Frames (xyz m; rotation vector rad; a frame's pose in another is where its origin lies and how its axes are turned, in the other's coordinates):
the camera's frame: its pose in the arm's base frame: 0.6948 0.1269 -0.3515 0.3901 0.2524 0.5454
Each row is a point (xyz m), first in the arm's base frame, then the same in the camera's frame.
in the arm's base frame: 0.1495 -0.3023 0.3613
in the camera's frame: -0.7780 0.2120 0.5825
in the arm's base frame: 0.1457 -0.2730 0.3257
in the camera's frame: -0.7606 0.2216 0.5408
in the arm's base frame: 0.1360 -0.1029 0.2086
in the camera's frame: -0.6604 0.3099 0.3830
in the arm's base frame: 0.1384 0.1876 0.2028
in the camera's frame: -0.4987 0.5343 0.2939
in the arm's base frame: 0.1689 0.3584 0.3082
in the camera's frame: -0.3937 0.6991 0.3487
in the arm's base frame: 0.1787 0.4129 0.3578
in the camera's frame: -0.3622 0.7585 0.3806
